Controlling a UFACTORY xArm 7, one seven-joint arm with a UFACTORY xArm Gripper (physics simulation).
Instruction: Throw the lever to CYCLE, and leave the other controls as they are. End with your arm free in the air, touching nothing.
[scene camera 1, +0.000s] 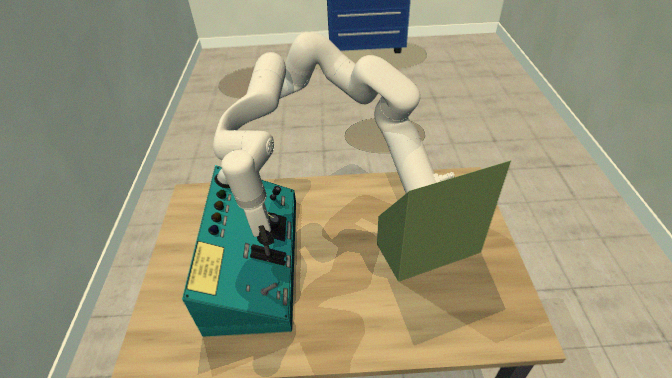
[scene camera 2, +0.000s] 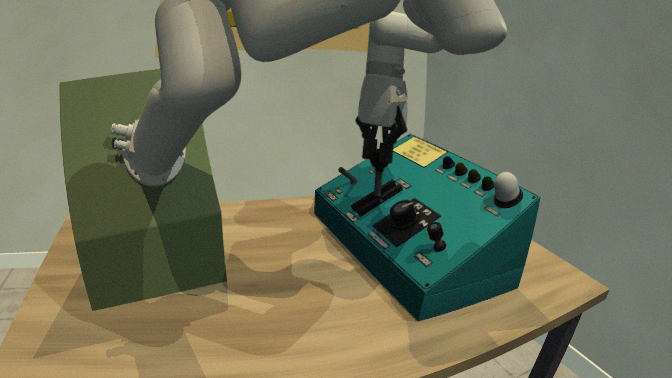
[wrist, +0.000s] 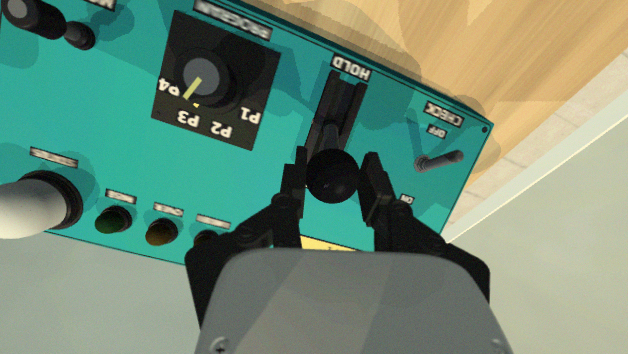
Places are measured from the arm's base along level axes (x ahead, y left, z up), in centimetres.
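Pixels of known places: gripper, fingertip midpoint: (scene camera 1: 267, 237) (scene camera 2: 376, 161) (wrist: 333, 164); arm's base, origin of the base link: (scene camera 1: 424, 195) (scene camera 2: 153, 150).
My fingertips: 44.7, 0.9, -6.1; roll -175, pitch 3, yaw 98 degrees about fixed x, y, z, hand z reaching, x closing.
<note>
For each thing: its top centre in the pictures, then the offset to it from my fingertips, as dx, dy, dz. "*": a spot on its surface instead.
- lever, middle of its top: (wrist: 332, 195) (scene camera 2: 380, 148) (scene camera 1: 263, 232) +0.8, +0.1, +2.4
- CYCLE label, surface spot: (scene camera 2: 403, 184) (scene camera 1: 247, 249) * +6.5, -1.0, -5.1
- PROGRAM dial, middle of its top: (wrist: 195, 89) (scene camera 2: 405, 201) (scene camera 1: 271, 216) -1.2, -11.7, -4.2
- MODE switch, middle of its top: (wrist: 19, 32) (scene camera 2: 441, 222) (scene camera 1: 273, 187) -2.6, -23.6, -3.6
- CHECK toggle, middle of its top: (wrist: 447, 171) (scene camera 2: 347, 166) (scene camera 1: 269, 283) +0.8, +12.2, -4.5
- white dome, surface spot: (scene camera 2: 506, 186) * +9.3, -27.9, +2.5
- yellow note, surface spot: (scene camera 1: 205, 268) * +16.6, +7.2, -0.3
The lever (scene camera 1: 267, 249) (scene camera 2: 378, 185) (wrist: 332, 175) has a grey shaft and a black ball knob, and stands about mid-length in its black slot (scene camera 1: 280, 258) (scene camera 2: 361, 205) (wrist: 356, 109) on the teal console (scene camera 1: 232, 285) (scene camera 2: 450, 212) (wrist: 115, 90). My gripper (scene camera 1: 265, 241) (scene camera 2: 381, 161) (wrist: 333, 164) is shut on the knob, one finger on each side. The HOLD label (scene camera 2: 351, 216) (wrist: 350, 67) is at the table-side end of the slot. The CYCLE label (scene camera 1: 246, 250) (scene camera 2: 403, 184) is at the opposite end, hidden in the wrist view.
The PROGRAM dial (scene camera 2: 403, 212) (wrist: 201, 75) and MODE switch (scene camera 2: 435, 231) (wrist: 30, 17) stand on one side of the lever, the CHECK toggle (scene camera 1: 270, 288) (scene camera 2: 347, 175) (wrist: 442, 160) on the other. Lamps, a white dome (scene camera 2: 506, 186) and a yellow note (scene camera 1: 205, 268) are farther up. A green block (scene camera 1: 450, 220) stands across the table.
</note>
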